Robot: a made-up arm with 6 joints.
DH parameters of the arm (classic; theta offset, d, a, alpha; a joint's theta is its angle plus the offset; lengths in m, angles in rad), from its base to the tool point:
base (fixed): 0 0.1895 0 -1.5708
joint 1: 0 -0.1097 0.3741 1.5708
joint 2: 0 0.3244 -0.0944 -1.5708
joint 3: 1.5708 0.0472 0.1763 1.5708
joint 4: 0 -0.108 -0.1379 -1.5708
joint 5: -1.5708 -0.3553 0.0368 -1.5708
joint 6: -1.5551 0 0.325 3.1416
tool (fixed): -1.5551 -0.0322 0 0
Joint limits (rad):
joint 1: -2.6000..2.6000
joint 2: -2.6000..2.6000
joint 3: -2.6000..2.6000
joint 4: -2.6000..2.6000
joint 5: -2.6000..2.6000
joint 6: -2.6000..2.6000
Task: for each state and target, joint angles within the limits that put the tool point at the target. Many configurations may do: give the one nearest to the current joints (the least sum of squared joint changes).
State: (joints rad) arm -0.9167 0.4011 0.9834 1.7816 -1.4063 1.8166
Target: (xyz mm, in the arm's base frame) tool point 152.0 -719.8 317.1
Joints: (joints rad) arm -1.0001 0.5363 0.8288 1.5627 -1.2743 1.5813
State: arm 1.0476 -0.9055 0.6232 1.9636 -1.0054 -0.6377
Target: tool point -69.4 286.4 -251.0
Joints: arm 1.7551 -1.1990 0.1872 1.8514 -1.1381 -1.1394
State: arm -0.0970 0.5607 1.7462 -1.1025 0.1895 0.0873
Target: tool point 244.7 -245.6 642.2
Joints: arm 0.1172 1.2347 1.5510 -1.1195 0.1043 -0.2687
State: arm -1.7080 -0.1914 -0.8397 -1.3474 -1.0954 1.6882
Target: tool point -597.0 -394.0 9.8
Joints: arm -1.8515 0.3071 -0.9902 -0.6220 -1.1177 2.1453
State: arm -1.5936 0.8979 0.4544 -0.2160 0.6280 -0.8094
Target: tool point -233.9 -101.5 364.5
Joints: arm -1.3140 0.3231 -0.0347 -0.6226 0.5673 -0.2404
